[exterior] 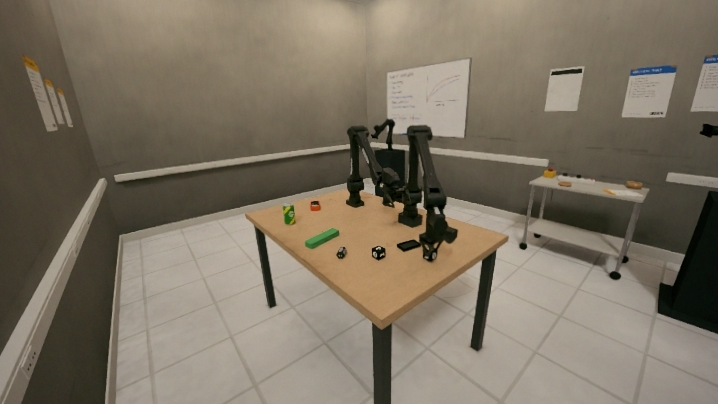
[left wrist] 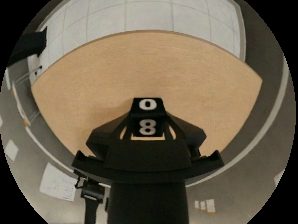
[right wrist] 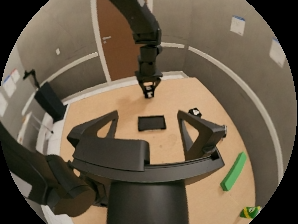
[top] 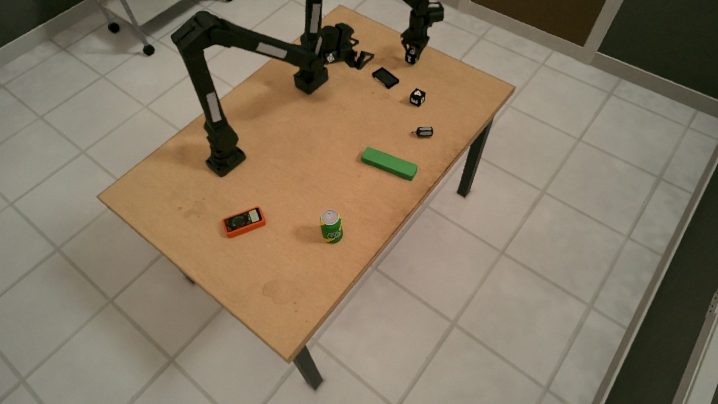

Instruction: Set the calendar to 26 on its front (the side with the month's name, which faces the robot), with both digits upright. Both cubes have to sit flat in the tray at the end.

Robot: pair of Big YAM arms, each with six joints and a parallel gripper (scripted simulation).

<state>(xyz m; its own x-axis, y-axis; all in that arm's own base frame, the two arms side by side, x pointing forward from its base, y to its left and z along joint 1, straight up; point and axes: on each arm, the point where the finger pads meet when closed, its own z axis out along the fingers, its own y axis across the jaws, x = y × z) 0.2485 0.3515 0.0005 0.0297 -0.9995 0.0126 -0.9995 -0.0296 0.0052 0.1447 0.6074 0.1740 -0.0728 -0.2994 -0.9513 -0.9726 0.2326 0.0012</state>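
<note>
My left gripper is now 140 mm short of the black calendar cube, 180 mm to the left of it and 20 mm above it.
</note>
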